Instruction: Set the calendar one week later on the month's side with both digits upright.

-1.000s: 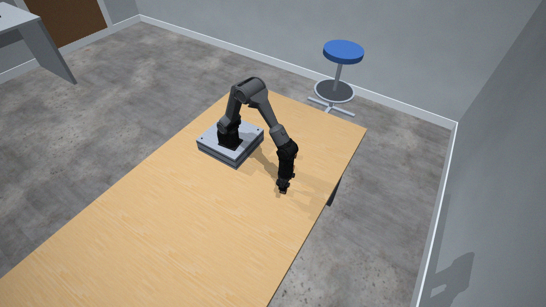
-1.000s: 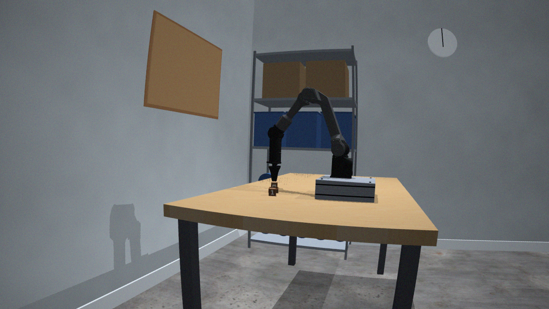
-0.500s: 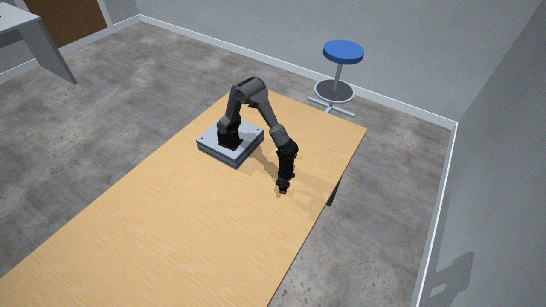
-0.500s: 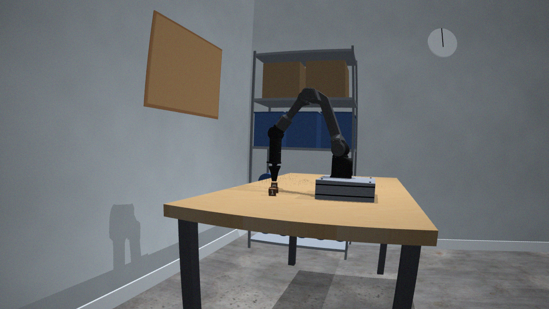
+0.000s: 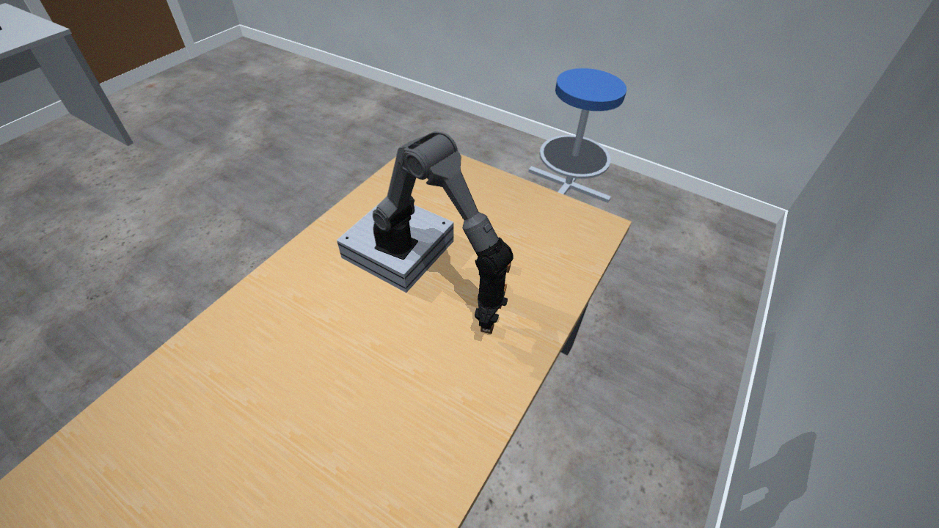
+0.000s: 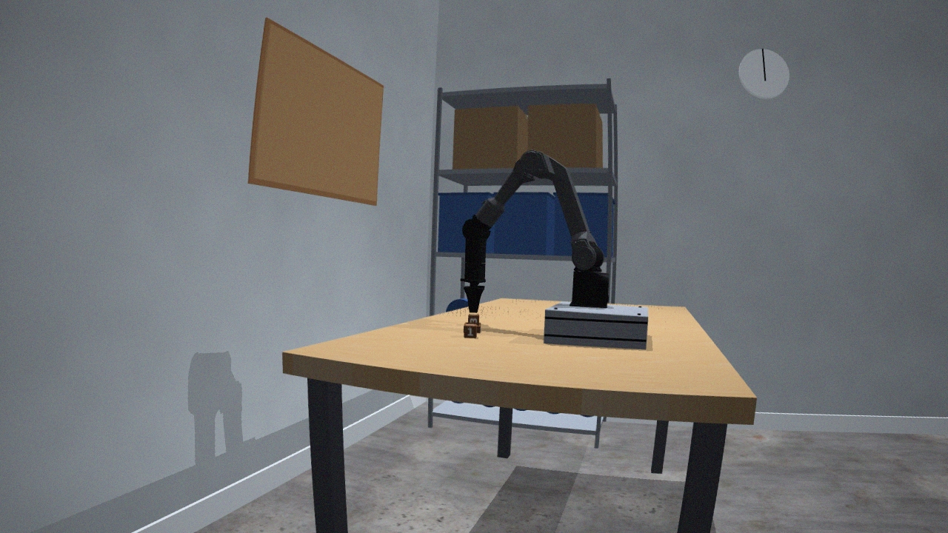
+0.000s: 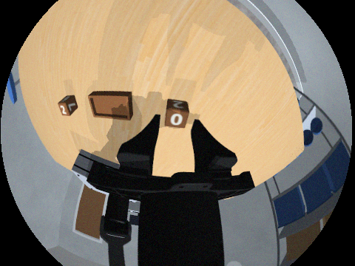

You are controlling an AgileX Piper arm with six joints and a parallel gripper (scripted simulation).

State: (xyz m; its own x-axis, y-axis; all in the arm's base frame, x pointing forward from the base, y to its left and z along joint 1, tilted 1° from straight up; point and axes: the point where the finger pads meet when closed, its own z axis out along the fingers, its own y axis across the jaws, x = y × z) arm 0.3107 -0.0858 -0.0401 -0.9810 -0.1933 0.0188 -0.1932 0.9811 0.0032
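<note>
Right now the brown digit cube is 30 mm below my hand. The rest, counted from my hand: brown tray (20 mm behind, 100 mm to the left, 30 mm below).
</note>
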